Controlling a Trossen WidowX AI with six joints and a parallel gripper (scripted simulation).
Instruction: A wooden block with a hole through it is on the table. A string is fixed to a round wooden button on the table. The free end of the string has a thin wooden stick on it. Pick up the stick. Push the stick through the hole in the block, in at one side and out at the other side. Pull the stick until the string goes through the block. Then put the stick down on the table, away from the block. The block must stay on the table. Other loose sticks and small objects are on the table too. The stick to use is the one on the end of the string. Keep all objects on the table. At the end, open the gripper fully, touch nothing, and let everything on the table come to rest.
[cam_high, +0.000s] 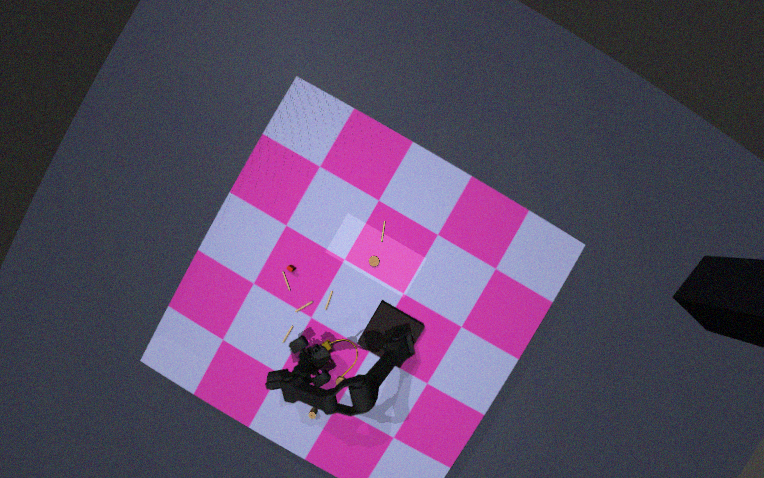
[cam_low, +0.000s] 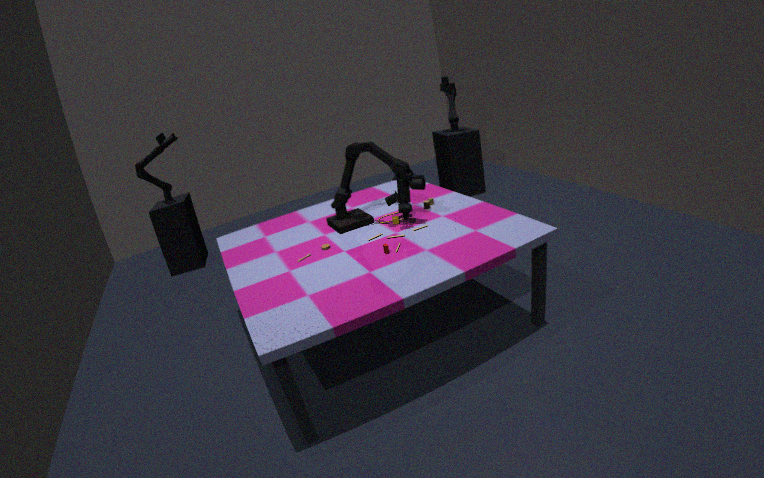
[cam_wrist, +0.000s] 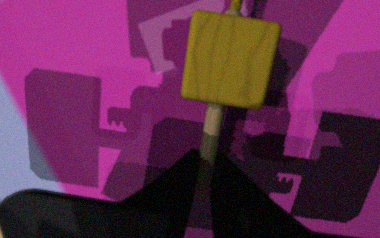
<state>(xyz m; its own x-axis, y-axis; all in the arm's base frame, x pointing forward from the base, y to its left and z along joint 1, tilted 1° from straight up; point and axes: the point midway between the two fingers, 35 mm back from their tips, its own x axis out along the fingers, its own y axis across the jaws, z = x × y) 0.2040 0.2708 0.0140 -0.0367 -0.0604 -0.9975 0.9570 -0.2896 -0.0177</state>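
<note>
My gripper tip is now 10 mm past the yellow wooden block and 40 mm to the left of it. Round my gripper tip: round wooden button: 150 mm behind, 30 mm to the left; red object: 280 mm ahead, 180 mm to the right, 10 mm above; thin wooden stick: 10 mm behind, 40 mm to the right.
</note>
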